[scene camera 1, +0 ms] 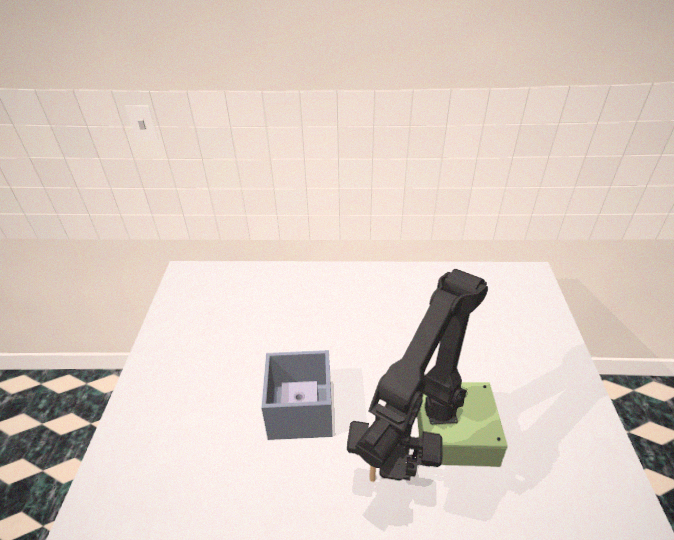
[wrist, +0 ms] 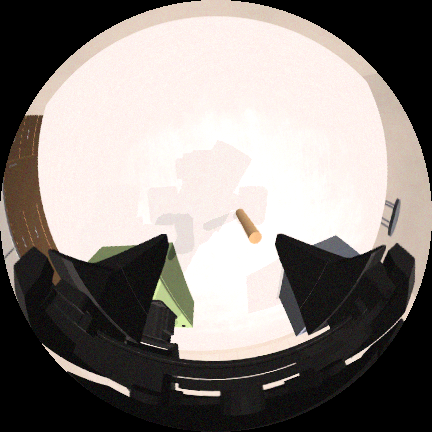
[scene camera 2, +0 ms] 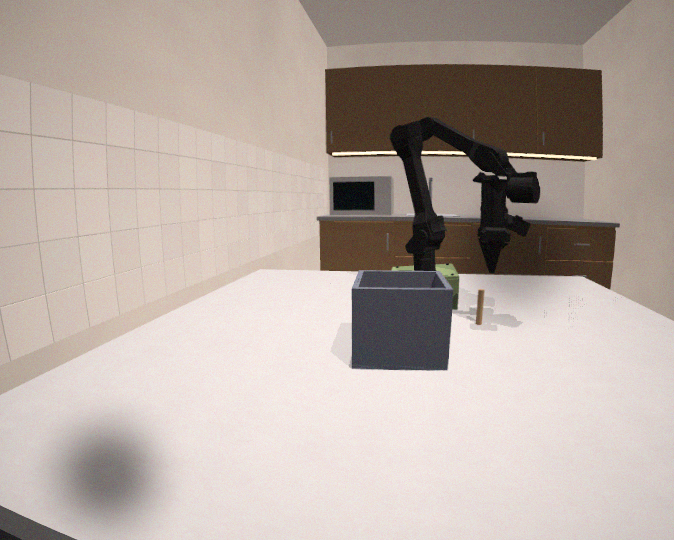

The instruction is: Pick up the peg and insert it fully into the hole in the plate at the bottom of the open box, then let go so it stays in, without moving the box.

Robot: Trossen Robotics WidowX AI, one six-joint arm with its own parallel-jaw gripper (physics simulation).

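Frame: origin at the arm's base, x ahead, y left, z up, level; centimetres.
Seen in the pictures: gripper, fingertip midpoint: point(wrist: 223, 240) point(scene camera 2: 490, 270); arm's base, origin of the base link: point(scene camera 1: 441, 412) point(wrist: 153, 308).
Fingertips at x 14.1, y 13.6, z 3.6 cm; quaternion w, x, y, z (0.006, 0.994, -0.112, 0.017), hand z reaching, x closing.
Observation:
Offsets run from my fingertips to a thing's top centre. Level surfaces: height alone.
The wooden peg @(dx +3.3, dy -2.9, dz -3.8 cm) point(scene camera 1: 372, 473) point(scene camera 2: 479, 307) point(wrist: 249, 227) stands upright on the table; its upper part is hidden by the arm in scene camera 1. The dark grey open box @(dx +19.6, dy -22.2, dz +2.0 cm) point(scene camera 1: 299, 421) point(scene camera 2: 400, 329) point(wrist: 288, 300) stands upright to the left of the peg in scene camera 1. The pale plate @(dx +19.6, dy -22.2, dz -5.7 cm) point(scene camera 1: 289, 389) with a round hole lies at its bottom; the plate does not show in scene camera 2. My gripper point(scene camera 2: 492, 272) point(wrist: 223, 240) is open and empty, above the table and higher than the peg. In the wrist view the peg appears between the fingertips, nearer the right one, and apart from both.
The green base block point(scene camera 1: 472, 435) point(scene camera 2: 453, 289) point(wrist: 172, 285) carries the arm, close to the right of the gripper in scene camera 1. The white table @(dz -11.8 cm) point(scene camera 1: 196, 478) point(scene camera 2: 225, 450) point(wrist: 215, 75) bears everything. A tiled wall point(scene camera 1: 315, 168) stands behind it.

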